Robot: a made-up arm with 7 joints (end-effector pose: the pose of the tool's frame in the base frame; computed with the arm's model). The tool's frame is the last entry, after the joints.
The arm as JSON. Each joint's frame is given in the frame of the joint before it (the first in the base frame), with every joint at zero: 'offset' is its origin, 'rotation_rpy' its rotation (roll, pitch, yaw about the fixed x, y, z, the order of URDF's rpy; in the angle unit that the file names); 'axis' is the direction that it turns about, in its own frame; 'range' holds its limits. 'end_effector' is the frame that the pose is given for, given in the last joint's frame.
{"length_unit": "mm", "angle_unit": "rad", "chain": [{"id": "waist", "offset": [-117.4, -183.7, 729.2], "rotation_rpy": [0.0, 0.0, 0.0], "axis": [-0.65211, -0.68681, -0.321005], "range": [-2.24, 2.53]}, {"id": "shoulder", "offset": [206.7, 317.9, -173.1], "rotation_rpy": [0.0, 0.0, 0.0], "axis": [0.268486, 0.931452, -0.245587], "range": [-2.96, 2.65]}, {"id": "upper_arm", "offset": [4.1, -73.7, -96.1], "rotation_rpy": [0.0, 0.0, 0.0], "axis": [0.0, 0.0, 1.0], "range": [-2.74, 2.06]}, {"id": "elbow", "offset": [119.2, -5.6, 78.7], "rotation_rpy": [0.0, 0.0, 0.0], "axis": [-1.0, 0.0, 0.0], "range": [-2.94, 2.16]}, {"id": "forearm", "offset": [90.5, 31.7, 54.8], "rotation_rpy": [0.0, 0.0, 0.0], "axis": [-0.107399, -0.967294, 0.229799], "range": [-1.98, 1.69]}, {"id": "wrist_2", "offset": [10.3, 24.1, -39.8], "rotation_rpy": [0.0, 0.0, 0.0], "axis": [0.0, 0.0, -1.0], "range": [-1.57, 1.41]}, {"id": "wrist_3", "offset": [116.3, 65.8, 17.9], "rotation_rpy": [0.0, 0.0, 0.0], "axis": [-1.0, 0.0, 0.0], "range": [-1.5, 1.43]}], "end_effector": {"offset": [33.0, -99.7, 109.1], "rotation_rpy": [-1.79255, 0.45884, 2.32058]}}
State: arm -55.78 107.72 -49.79 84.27 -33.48 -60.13 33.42
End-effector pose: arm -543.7 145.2 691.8 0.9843 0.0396 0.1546 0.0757
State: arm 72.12 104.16 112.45 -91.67 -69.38 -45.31 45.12
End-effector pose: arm 545.7 48.6 871.2 -0.5097 0.8261 0.2231 0.0897
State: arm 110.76 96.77 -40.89 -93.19 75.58 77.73 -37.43
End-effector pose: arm 132.4 -420.3 697.1 0.3686 -0.2265 0.8802 0.1949
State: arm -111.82 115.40 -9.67 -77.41 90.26 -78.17 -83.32
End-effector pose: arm -516.3 163.3 872.6 0.2897 -0.3045 -0.0537 0.9058
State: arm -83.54 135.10 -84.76 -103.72 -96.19 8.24 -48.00
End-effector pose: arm -258.1 2.5 868.7 -0.2891 0.6508 0.0410 0.7009
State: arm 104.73 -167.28 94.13 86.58 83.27 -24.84 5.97
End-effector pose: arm 292.2 -53.9 1044.2 0.6305 0.3536 -0.2594 0.6404
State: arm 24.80 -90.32 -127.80 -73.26 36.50 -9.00 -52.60
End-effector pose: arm 79.8 -373.4 520.8 0.2215 0.1578 0.8105 0.5187
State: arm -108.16 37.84 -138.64 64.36 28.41 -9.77 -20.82
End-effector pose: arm -248.7 -150.9 666.3 0.4916 0.1246 0.8449 0.1699
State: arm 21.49 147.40 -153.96 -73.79 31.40 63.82 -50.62
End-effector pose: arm 156.4 27.0 842.9 0.7515 -0.3071 -0.3899 0.4346
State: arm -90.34 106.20 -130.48 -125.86 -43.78 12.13 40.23
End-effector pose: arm 43.1 -201.1 708.1 -0.0086 0.0617 0.7507 0.6577
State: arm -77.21 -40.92 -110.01 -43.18 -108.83 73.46 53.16
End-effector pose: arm -216.5 118.8 503.8 0.7031 -0.2922 0.2125 0.6125
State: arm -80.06 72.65 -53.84 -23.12 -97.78 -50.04 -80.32
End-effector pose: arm -338.1 284.5 732.3 -0.1500 0.5895 -0.2155 0.7639
